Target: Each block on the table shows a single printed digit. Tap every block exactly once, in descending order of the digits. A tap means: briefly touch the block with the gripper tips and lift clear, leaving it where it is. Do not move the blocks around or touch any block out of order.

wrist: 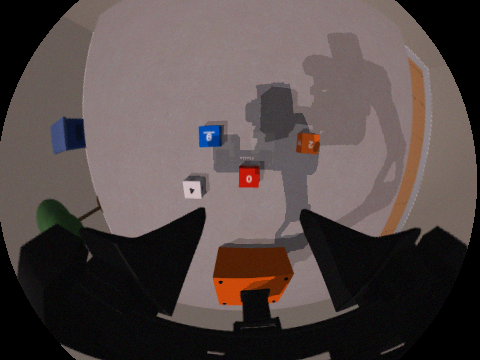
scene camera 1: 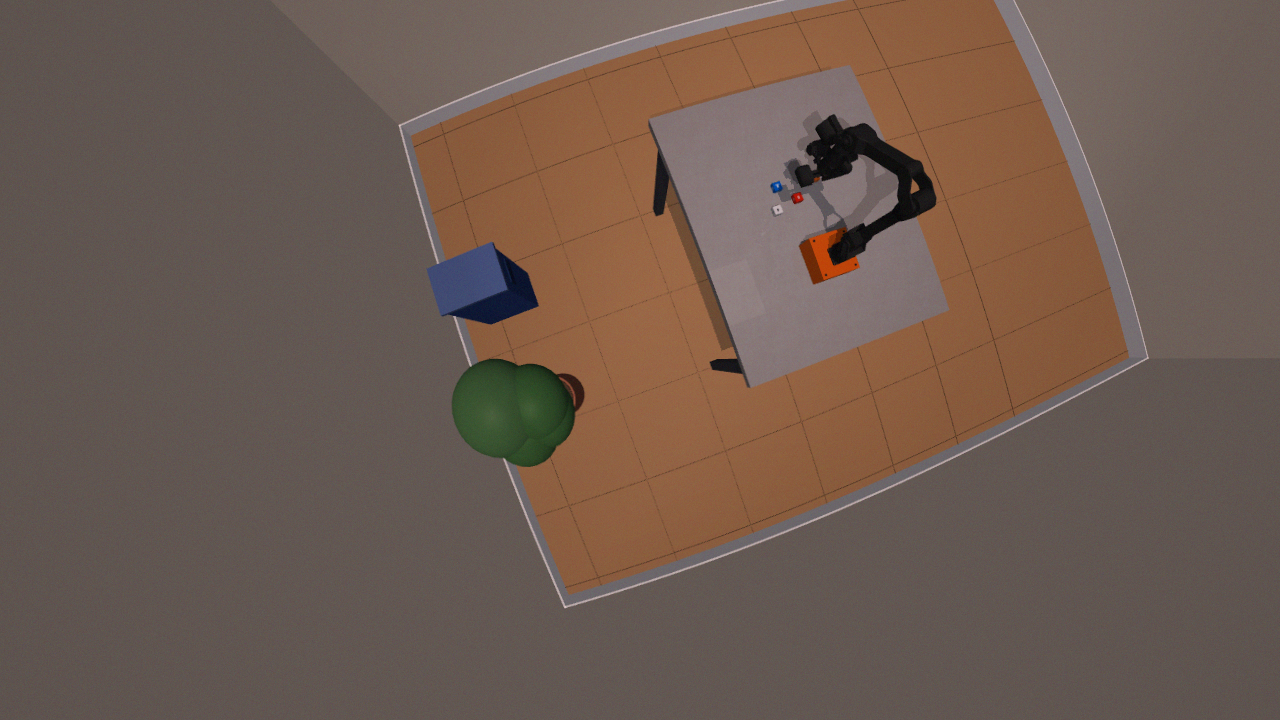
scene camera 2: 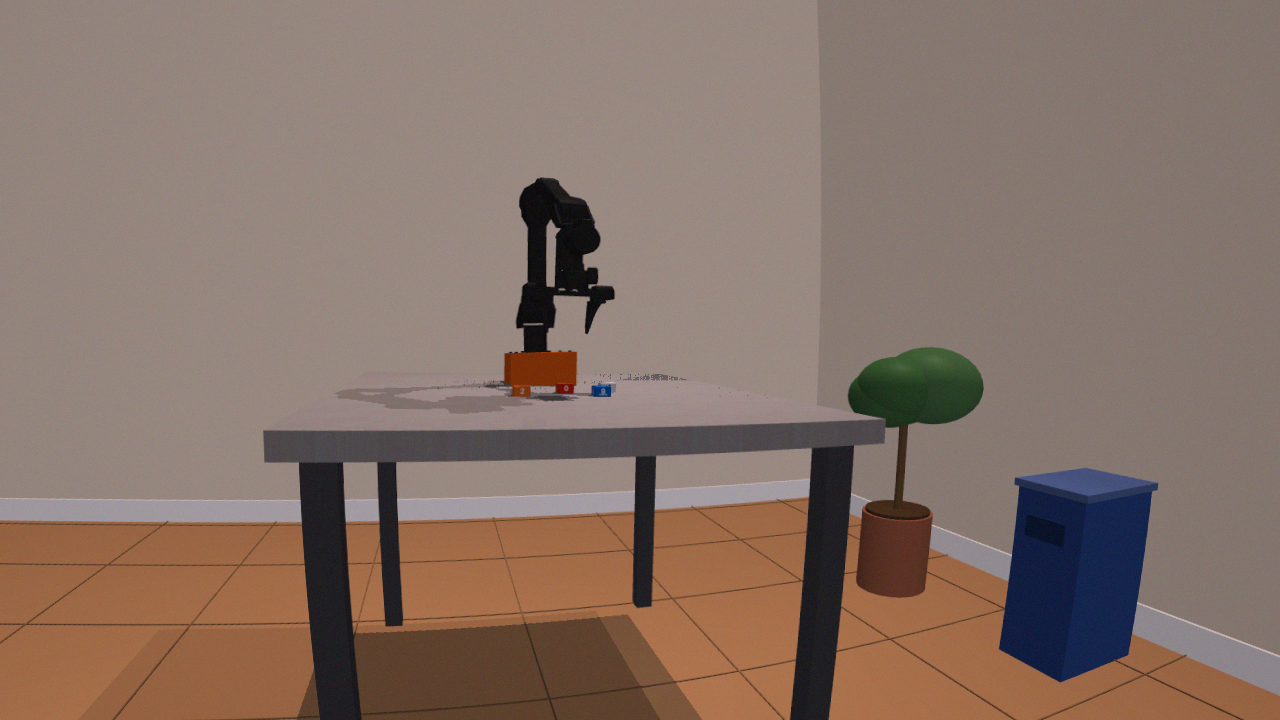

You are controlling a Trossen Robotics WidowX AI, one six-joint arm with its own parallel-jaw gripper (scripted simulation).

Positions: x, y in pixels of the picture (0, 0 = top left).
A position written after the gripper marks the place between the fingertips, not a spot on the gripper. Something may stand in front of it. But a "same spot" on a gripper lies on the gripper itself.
Labels:
gripper: wrist; scene camera 1 811, 183; scene camera 2
same spot on gripper: (scene camera 2: 541, 303) = (wrist: 383, 236)

